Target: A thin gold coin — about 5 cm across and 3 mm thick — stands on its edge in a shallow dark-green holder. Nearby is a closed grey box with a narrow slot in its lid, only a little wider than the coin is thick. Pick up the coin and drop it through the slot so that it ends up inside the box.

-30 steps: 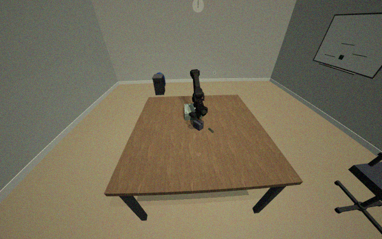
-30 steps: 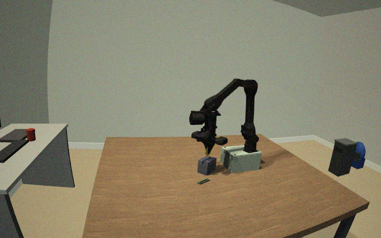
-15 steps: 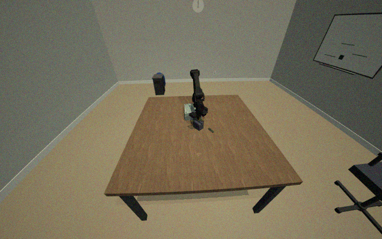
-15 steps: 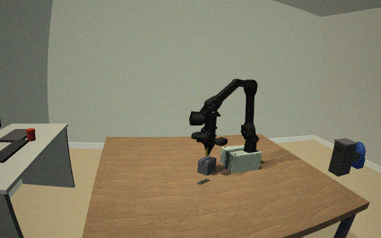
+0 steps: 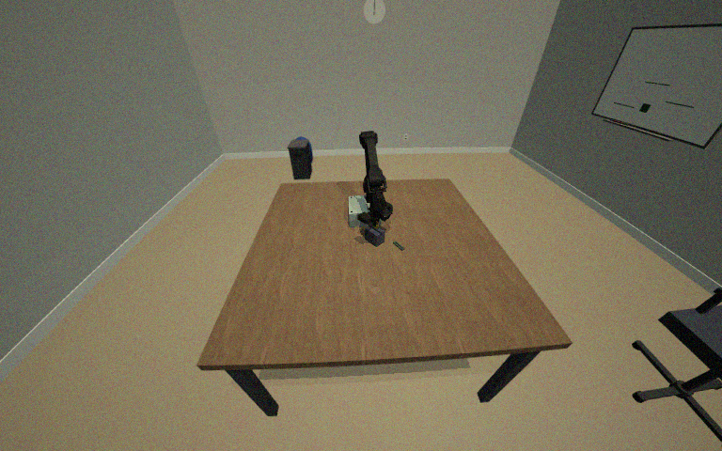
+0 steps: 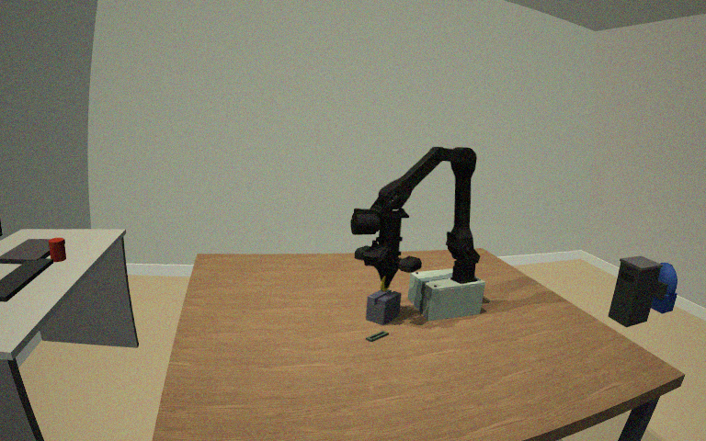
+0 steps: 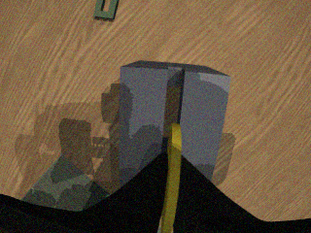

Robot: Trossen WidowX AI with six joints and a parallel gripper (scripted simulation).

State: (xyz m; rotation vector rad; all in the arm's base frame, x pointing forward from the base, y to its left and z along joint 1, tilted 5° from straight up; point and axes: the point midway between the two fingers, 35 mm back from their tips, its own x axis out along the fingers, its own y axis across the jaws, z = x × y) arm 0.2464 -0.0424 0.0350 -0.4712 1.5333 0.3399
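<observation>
Right now the gold coin is 10 mm above my gripper tip.
</observation>
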